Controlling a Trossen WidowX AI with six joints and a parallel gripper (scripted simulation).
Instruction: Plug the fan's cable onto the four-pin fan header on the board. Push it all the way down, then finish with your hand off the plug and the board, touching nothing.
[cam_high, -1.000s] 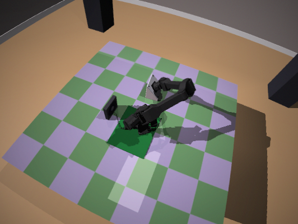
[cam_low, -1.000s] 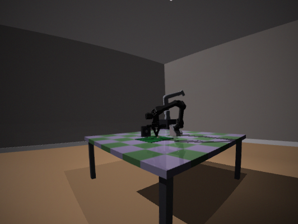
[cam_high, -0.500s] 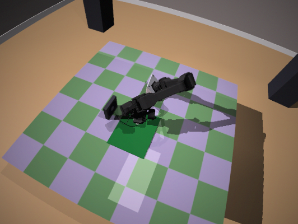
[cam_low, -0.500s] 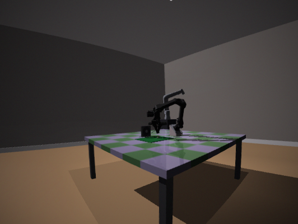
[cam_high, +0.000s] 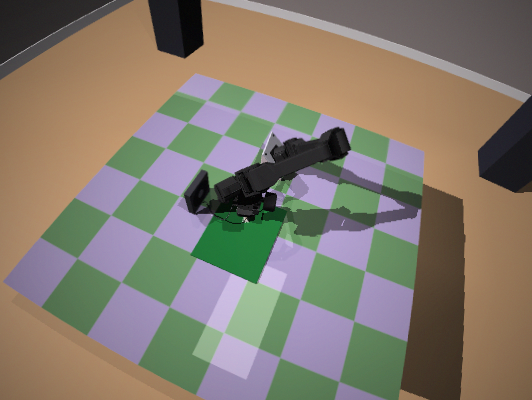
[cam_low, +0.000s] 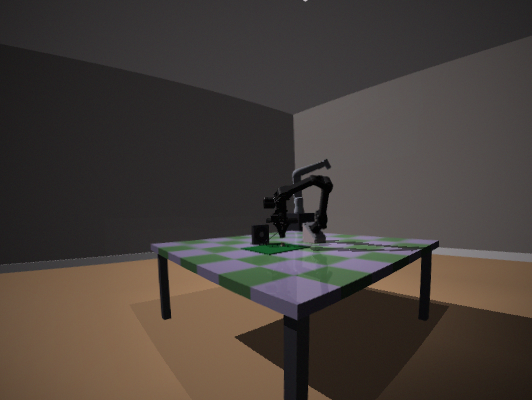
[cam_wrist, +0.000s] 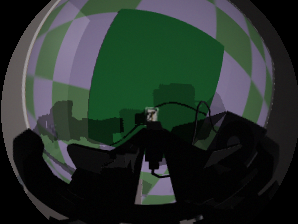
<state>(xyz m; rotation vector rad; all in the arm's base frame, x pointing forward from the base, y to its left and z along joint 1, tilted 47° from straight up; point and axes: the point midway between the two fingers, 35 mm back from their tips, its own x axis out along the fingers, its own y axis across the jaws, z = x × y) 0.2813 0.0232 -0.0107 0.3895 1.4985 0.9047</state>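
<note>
The green board is 50 mm ahead of my gripper tip, 10 mm to the left of it and 80 mm below it. From my gripper tip the other things lie so: black plug: 10 mm behind, 10 mm above; black fan: 10 mm ahead, 190 mm to the right, 10 mm below.
</note>
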